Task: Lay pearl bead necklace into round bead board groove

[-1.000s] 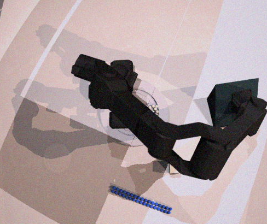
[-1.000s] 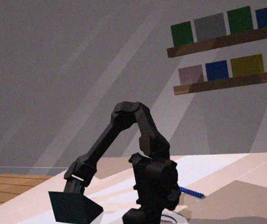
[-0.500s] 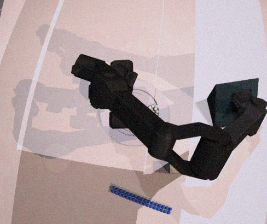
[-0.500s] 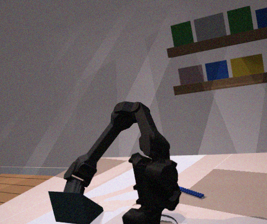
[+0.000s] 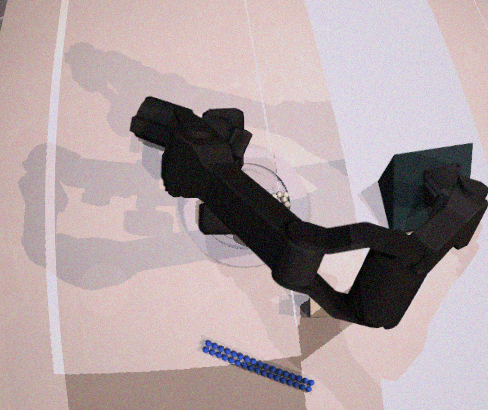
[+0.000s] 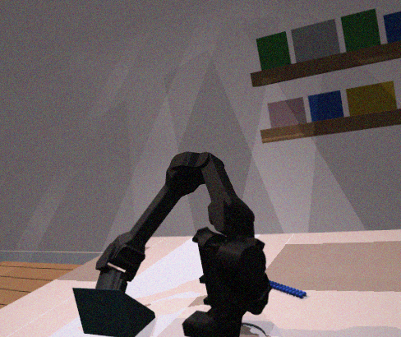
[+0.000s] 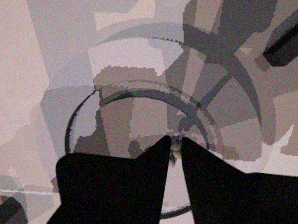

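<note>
The round bead board is 2 cm behind my gripper tip, 3 cm to the left of it and 1 cm below it. From my gripper tip the other things lie so: small beige cube (10 cm behind, 22 cm to the left); then grey block (9 cm ahead, 13 cm to the right, 1 cm below).
</note>
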